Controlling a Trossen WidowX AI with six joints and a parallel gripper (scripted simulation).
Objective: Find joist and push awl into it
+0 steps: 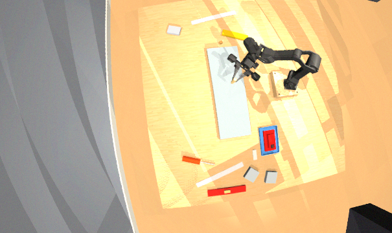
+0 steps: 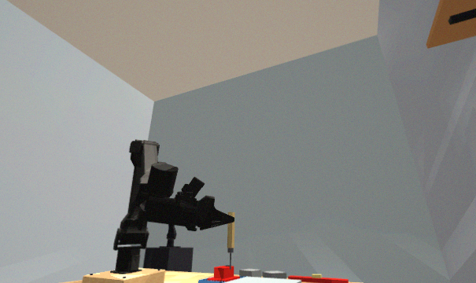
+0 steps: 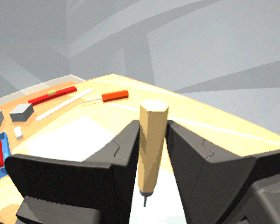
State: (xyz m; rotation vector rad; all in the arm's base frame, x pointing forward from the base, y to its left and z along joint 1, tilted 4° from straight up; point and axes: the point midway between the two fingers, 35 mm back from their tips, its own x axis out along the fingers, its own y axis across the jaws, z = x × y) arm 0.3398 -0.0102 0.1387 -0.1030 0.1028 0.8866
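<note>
Right now the thin awl is 60 mm below my gripper tip. Also, from my gripper tip: blue tray 320 mm to the left, 240 mm behind, 180 mm below; then red stud finder 330 mm to the left, 240 mm behind, 140 mm below; then yellow bar 320 mm to the right, 180 mm below, 60 mm behind.
</note>
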